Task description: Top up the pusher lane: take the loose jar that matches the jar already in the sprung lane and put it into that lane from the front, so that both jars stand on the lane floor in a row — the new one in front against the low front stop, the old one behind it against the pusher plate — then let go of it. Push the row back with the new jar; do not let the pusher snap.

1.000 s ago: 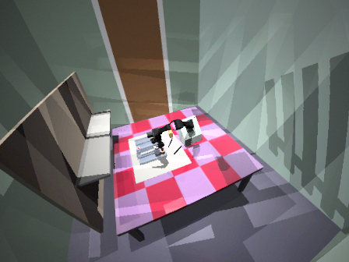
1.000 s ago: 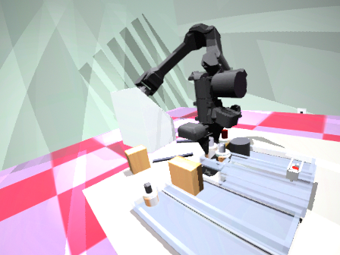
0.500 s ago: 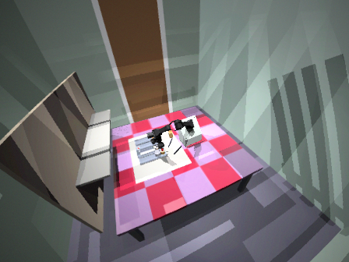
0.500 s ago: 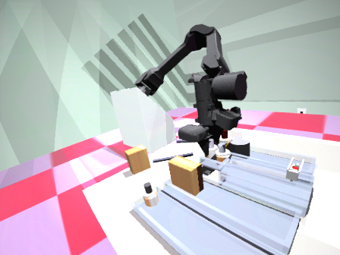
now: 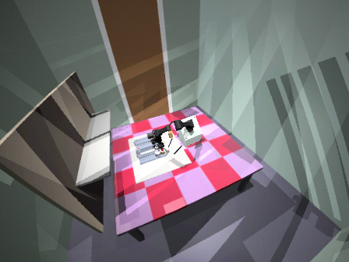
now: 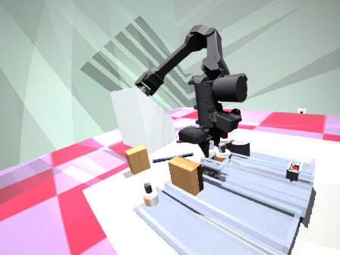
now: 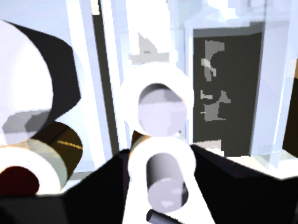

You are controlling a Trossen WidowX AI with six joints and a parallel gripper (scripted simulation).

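Right now my gripper tip is 14 cm short of the pusher plate, 4 cm to the left of it and 2 cm below it.
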